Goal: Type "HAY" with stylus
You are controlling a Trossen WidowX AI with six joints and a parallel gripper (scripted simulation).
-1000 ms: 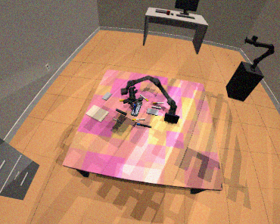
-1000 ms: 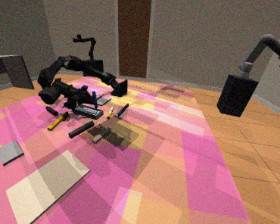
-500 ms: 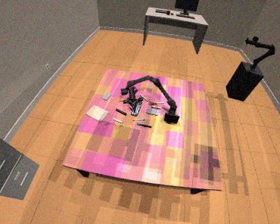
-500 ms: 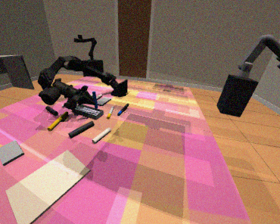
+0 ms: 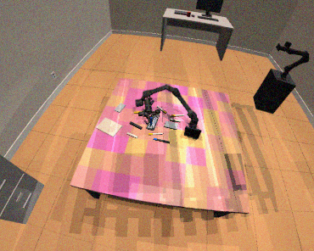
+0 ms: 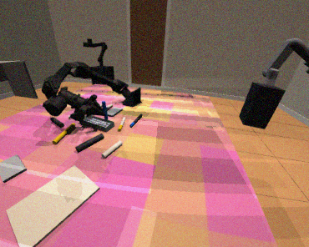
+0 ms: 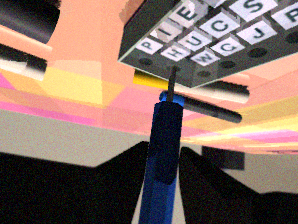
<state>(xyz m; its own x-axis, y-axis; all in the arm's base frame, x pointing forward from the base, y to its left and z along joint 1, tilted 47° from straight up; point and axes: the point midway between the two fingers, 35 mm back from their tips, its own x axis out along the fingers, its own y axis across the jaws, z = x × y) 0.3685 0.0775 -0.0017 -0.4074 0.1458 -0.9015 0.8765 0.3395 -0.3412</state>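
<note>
Right now the yellow marker is 150 mm to the right of my gripper tip, 130 mm ahead of it and 70 mm below it. Round my gripper tip: blue-tipped pen: 100 mm to the left, 100 mm behind, 70 mm below; then white sheet: 350 mm ahead, 100 mm to the left, 80 mm below; then blue stylus: 10 mm below.
</note>
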